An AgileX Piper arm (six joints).
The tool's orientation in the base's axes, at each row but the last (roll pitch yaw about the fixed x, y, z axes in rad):
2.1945, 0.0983, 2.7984
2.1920, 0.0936, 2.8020
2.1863, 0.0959, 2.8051
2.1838, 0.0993, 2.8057
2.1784, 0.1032, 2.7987
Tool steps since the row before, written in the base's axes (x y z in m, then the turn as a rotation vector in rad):
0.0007, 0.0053, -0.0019, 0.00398, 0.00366, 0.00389
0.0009, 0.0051, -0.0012, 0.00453, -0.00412, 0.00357
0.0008, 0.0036, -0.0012, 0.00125, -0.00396, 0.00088
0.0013, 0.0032, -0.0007, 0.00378, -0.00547, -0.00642
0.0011, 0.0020, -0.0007, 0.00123, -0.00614, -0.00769
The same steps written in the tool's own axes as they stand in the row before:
0.0013, 0.0016, 0.0053, -0.00289, 0.00574, 0.00177
0.0010, 0.0021, 0.0048, -0.00595, 0.00108, -0.00369
0.0005, 0.0012, 0.0037, -0.00256, -0.00140, -0.00308
-0.0001, 0.0014, 0.0032, -0.00471, -0.00792, 0.00078
-0.0003, 0.0007, 0.0023, -0.00241, -0.00962, 0.00015

